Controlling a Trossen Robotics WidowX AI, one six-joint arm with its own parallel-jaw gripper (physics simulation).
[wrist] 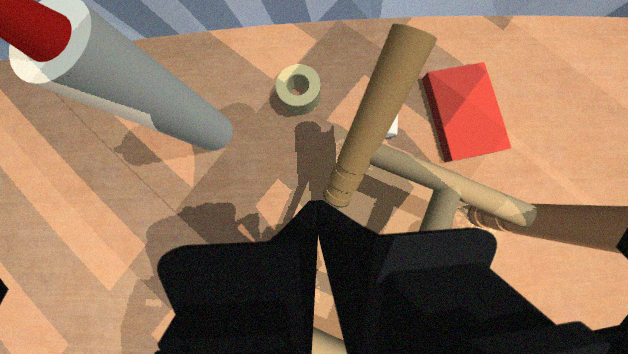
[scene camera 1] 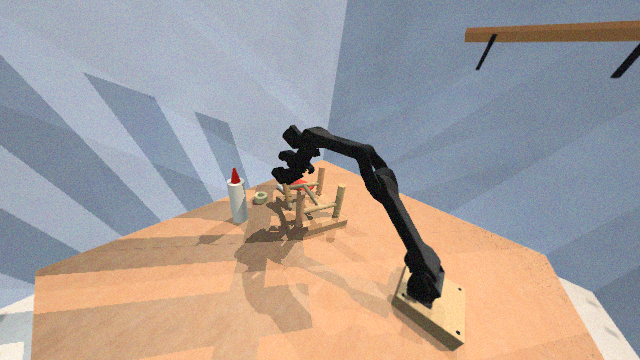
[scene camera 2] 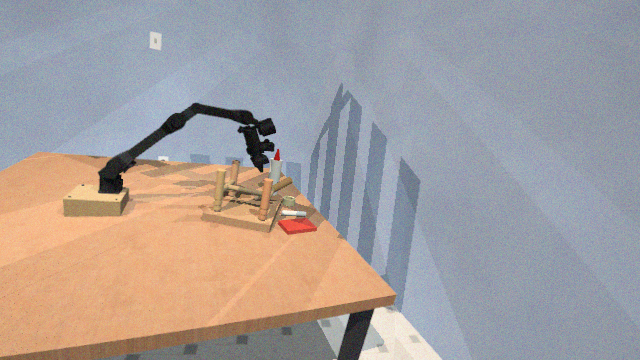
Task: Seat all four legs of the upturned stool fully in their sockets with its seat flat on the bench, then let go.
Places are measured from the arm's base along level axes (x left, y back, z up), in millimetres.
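Pixels of known places: gripper, between the fingertips: (wrist: 315,207) (scene camera 1: 287,184) (scene camera 2: 262,172); arm's base, origin of its link: (scene camera 1: 420,291) (scene camera 2: 110,190).
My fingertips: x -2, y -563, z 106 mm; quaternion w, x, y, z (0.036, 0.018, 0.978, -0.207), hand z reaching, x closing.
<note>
Ahead of a thing's pixels: the offset from my fingertips to its top centre. "pt": to the spot under its first point. Level surfaces: height alone.
The upturned stool's seat (scene camera 1: 327,228) (scene camera 2: 235,220) lies on the bench {dz -161 mm} (scene camera 1: 165,300) (scene camera 2: 175,280). Three legs stand about upright: one at the back in scene camera 1 (scene camera 1: 320,181), one pale {pt dx -110, dy +201, dz -36 mm} (scene camera 1: 339,201) (scene camera 2: 220,190), and one reddish in scene camera 2 (scene camera 2: 266,200). The fourth leg (scene camera 2: 283,184) (wrist: 385,105) leans outward, its lower end near the seat's corner; its socket depth cannot be told. Stretchers (scene camera 1: 321,207) (scene camera 2: 245,190) (wrist: 455,185) run between legs. My gripper (scene camera 1: 284,176) (scene camera 2: 260,168) (wrist: 315,207) is shut and empty, above the stool beside the leaning leg.
A white bottle with a red tip {dx +155, dy -114, dz +80 mm} (scene camera 1: 239,202) (scene camera 2: 275,171) (wrist: 150,90) stands near the stool. A green ring {dx +17, dy -159, dz -130 mm} (scene camera 2: 289,202) (wrist: 284,92), a white cylinder {dx -116, dy -137, dz -138 mm} (scene camera 2: 294,213) (wrist: 393,129) and a red block {dx -227, dy -112, dz -144 mm} (scene camera 2: 297,226) (wrist: 472,115) lie beyond the leaning leg, near the bench edge.
</note>
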